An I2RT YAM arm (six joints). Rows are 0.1 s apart.
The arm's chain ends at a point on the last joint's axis. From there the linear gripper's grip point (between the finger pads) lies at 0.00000 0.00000 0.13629 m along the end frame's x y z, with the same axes.
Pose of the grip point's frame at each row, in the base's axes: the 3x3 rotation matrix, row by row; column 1 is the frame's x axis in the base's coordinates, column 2 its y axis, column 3 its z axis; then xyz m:
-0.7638 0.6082 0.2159; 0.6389 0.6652 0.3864; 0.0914 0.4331 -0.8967; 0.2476 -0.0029 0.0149
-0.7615 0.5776 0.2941; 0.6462 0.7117 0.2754; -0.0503 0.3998 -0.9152; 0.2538 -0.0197 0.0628
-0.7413 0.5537 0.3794; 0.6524 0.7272 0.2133; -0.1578 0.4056 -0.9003; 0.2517 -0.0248 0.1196
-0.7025 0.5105 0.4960; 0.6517 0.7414 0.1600; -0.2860 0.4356 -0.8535; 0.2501 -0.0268 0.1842
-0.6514 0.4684 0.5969; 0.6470 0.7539 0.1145; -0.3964 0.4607 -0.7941; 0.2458 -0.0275 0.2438
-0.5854 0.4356 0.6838; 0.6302 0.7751 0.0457; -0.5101 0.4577 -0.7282; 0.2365 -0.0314 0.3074
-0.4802 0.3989 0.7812; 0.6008 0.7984 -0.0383; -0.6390 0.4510 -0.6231; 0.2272 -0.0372 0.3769
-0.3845 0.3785 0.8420; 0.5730 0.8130 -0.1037; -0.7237 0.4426 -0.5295; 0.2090 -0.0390 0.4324
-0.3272 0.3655 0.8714; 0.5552 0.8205 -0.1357; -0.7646 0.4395 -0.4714; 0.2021 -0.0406 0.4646
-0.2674 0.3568 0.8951; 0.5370 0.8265 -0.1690; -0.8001 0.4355 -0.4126; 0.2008 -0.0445 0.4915
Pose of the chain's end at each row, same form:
-0.7638 0.6082 0.2159; 0.6389 0.6652 0.3864; 0.0914 0.4331 -0.8967; 0.2182 -0.0556 0.1371
-0.7615 0.5776 0.2941; 0.6462 0.7117 0.2754; -0.0503 0.3998 -0.9152; 0.2137 -0.0572 0.1875
-0.7413 0.5537 0.3794; 0.6524 0.7272 0.2133; -0.1578 0.4056 -0.9003; 0.2000 -0.0539 0.2423
-0.7025 0.5105 0.4960; 0.6517 0.7414 0.1600; -0.2860 0.4356 -0.8535; 0.1825 -0.0486 0.3005
-0.6514 0.4684 0.5969; 0.6470 0.7539 0.1145; -0.3964 0.4607 -0.7941; 0.1644 -0.0431 0.3520
-0.5854 0.4356 0.6838; 0.6302 0.7751 0.0457; -0.5101 0.4577 -0.7282; 0.1433 -0.0376 0.4066
-0.4802 0.3989 0.7812; 0.6008 0.7984 -0.0383; -0.6390 0.4510 -0.6231; 0.1207 -0.0320 0.4618
-0.3845 0.3785 0.8420; 0.5730 0.8130 -0.1037; -0.7237 0.4426 -0.5295; 0.0942 -0.0249 0.5046
-0.3272 0.3655 0.8714; 0.5552 0.8205 -0.1357; -0.7646 0.4395 -0.4714; 0.0833 -0.0221 0.5288
-0.2674 0.3568 0.8951; 0.5370 0.8265 -0.1690; -0.8001 0.4355 -0.4126; 0.0788 -0.0215 0.5477

